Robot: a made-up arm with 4 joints.
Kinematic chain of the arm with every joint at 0, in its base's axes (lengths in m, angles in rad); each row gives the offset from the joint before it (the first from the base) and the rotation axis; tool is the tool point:
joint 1: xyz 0 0 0.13 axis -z
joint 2: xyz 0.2 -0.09 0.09 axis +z
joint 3: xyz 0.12 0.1 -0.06 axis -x
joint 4: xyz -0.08 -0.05 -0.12 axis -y
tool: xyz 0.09 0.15 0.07
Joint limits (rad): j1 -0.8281..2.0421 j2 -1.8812..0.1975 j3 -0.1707..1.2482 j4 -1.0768..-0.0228
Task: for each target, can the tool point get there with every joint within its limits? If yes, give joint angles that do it. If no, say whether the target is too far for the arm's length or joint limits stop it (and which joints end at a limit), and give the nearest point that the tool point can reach.
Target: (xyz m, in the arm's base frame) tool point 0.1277 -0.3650 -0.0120
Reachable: yes | joints 0.9336 -0.6218 0.7380 -0.8511
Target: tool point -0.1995 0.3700 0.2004
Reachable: no: joint limits stop it (at a limit: joint 1, joint 2, joint 3, joint 4) | nearest point 0.0925 0.3065 0.1257 | short by 0.308 m
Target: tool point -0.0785 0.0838 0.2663
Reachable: no: joint limits stop it (at a limit: joint 1, joint 2, joint 3, joint 4) | nearest point 0.0925 0.3065 0.1257 | short by 0.314 m
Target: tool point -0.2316 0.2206 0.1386
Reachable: no: joint limits stop it (at a limit: joint 1, joint 2, joint 3, joint 4) | nearest point -0.2552 -0.0174 0.0125 | short by 0.270 m
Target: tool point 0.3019 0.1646 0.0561
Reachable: yes | joints -0.2757 0.0358 0.4446 -0.1815
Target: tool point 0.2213 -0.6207 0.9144
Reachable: no: too far | nearest point 0.1561 -0.4379 0.1257 | short by 0.812 m
